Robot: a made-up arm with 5 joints.
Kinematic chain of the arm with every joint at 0, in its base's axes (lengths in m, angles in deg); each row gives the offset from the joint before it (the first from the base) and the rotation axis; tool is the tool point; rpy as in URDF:
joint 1: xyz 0.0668 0 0.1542 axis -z
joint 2: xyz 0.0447 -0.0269 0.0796 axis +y
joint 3: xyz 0.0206 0 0.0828 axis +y
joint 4: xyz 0.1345 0 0.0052 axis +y
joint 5: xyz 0.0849 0.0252 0 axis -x
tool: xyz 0 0 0 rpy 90 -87.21 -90
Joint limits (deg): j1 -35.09..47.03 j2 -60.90..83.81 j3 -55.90..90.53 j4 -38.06..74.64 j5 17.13..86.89
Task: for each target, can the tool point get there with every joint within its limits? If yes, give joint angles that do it. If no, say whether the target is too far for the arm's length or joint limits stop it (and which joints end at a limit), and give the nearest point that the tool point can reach.
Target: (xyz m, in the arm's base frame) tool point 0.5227 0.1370 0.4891
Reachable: no: too far | nearest point 0.3587 0.0877 0.3878 | short by 0.199 m
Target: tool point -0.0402 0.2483 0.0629
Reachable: no: joint limits stop it (at a limit: joint 1, joint 2) | nearest point 0.0155 0.0526 0.1381 | short by 0.217 m
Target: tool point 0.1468 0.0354 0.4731
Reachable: yes | joints -24.98 -44.26 -40.59 63.27 72.58
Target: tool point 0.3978 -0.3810 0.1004
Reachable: no: too far | nearest point 0.2939 -0.2463 0.1496 | short by 0.177 m
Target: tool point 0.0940 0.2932 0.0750
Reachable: no: joint limits stop it (at a limit: joint 1) | nearest point 0.2239 0.1083 0.0750 | short by 0.226 m
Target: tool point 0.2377 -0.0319 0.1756
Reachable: yes | joints 10.00 -17.64 46.16 52.02 43.68
